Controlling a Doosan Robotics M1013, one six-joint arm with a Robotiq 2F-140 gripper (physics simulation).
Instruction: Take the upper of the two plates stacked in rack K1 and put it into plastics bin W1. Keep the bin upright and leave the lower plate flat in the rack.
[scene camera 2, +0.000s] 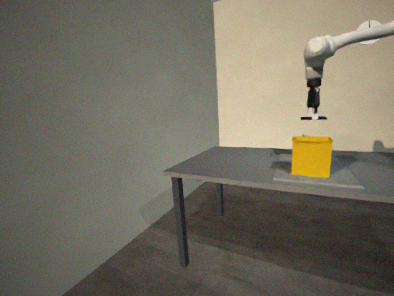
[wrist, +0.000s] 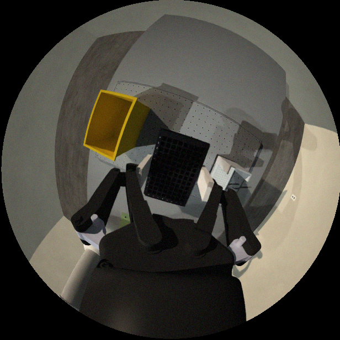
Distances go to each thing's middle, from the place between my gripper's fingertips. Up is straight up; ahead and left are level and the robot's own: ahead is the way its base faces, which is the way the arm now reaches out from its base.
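A black gridded plate (wrist: 177, 159) is 1 cm above my hand. I also see the yellow plastics bin W1 (scene camera 2: 311, 156), and it is 18 cm below my hand, 21 cm to the left of my hand and 2 cm ahead of my hand.
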